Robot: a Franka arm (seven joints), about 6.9 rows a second.
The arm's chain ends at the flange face. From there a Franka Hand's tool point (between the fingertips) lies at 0.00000 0.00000 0.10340 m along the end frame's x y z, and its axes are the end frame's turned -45 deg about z.
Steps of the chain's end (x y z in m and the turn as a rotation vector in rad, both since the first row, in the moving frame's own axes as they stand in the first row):
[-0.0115, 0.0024, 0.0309, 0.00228, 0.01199, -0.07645]
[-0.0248, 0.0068, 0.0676, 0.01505, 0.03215, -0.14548]
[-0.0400, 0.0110, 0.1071, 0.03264, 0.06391, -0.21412]
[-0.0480, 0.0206, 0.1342, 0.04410, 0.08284, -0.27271]
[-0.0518, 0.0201, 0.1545, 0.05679, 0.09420, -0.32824]
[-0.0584, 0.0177, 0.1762, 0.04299, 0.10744, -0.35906]
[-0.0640, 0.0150, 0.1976, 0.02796, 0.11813, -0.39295]
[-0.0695, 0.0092, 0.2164, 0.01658, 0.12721, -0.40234]
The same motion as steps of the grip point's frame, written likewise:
[-0.0088, -0.0058, 0.0309, -0.00687, 0.01009, -0.07645]
[-0.0188, -0.0117, 0.0675, -0.01209, 0.03338, -0.14548]
[-0.0288, -0.0190, 0.1068, -0.02211, 0.06827, -0.21412]
[-0.0390, -0.0178, 0.1337, -0.02739, 0.08976, -0.27271]
[-0.0396, -0.0215, 0.1539, -0.02645, 0.10677, -0.32824]
[-0.0422, -0.0261, 0.1755, -0.04557, 0.10637, -0.35906]
[-0.0442, -0.0303, 0.1968, -0.06376, 0.10330, -0.39295]
[-0.0438, -0.0369, 0.2156, -0.07823, 0.10167, -0.40234]

